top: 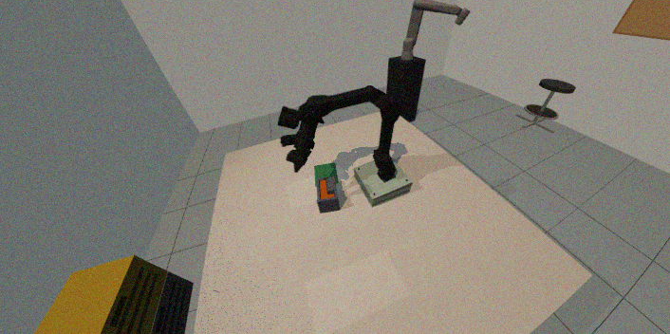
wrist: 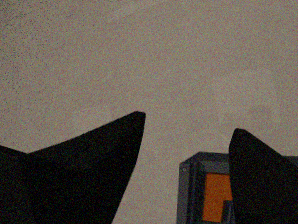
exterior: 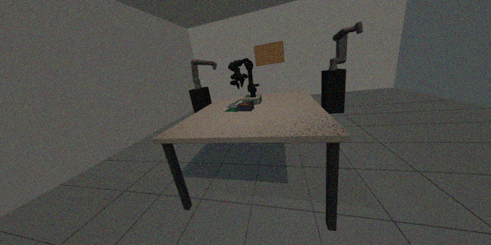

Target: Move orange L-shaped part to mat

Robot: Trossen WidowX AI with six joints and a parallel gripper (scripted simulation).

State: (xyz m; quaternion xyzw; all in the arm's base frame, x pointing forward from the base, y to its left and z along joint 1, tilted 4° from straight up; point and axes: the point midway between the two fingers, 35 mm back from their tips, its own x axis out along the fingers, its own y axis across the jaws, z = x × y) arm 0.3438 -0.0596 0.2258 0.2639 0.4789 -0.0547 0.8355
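My gripper tip is 19 cm above the orange L-shaped part, 9 cm past it and 1 cm to the right of it. From my gripper tip the other things lie so: green mat 26 cm below, 15 cm to the right, 14 cm behind.
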